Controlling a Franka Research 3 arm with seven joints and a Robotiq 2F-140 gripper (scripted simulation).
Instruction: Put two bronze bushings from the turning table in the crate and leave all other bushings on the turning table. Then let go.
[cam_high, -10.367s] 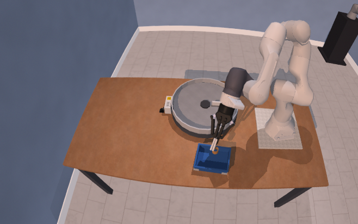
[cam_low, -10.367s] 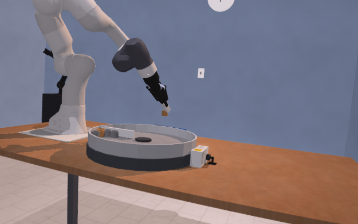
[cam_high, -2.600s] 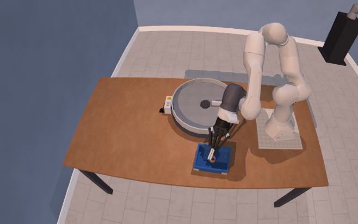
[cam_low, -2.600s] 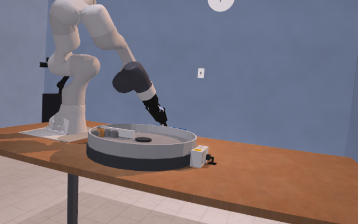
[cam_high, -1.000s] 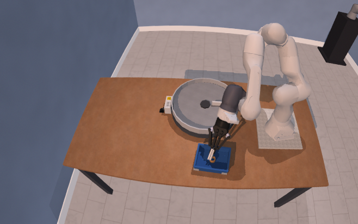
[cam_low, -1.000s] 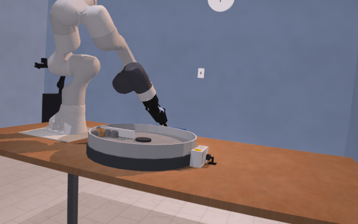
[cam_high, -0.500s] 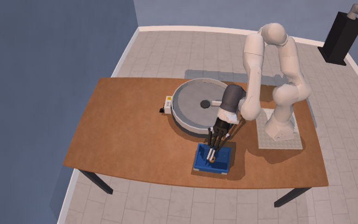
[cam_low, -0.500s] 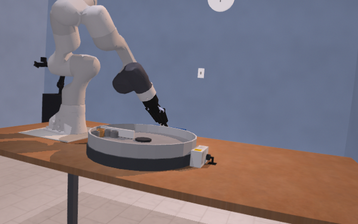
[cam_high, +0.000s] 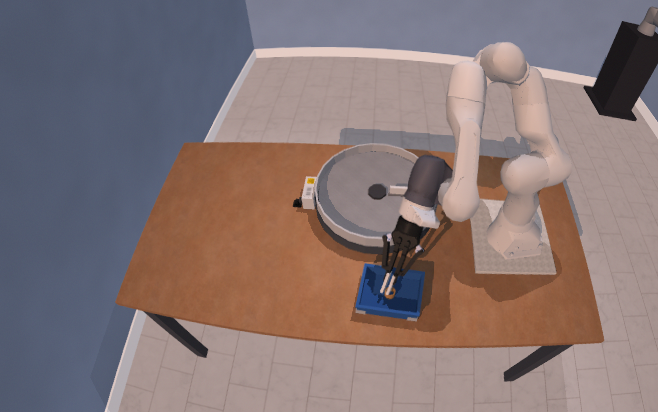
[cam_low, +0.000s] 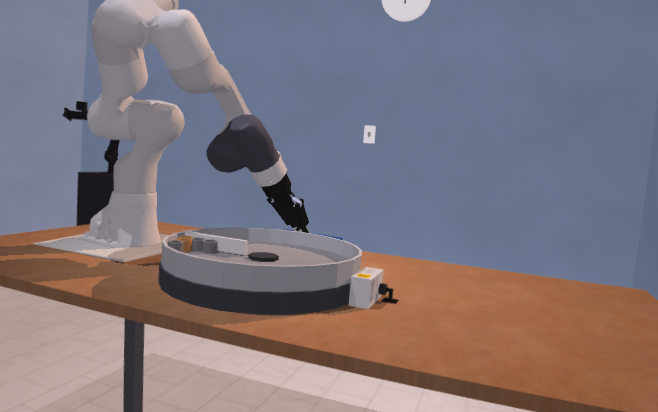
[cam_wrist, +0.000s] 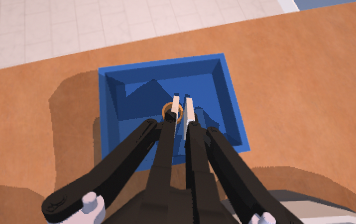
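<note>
My gripper is now 1 cm past the blue crate, 2 cm to the right of it and 3 cm above it. Also, from my hand: grey turning table 6 cm ahead, 34 cm to the right, 1 cm below.
</note>
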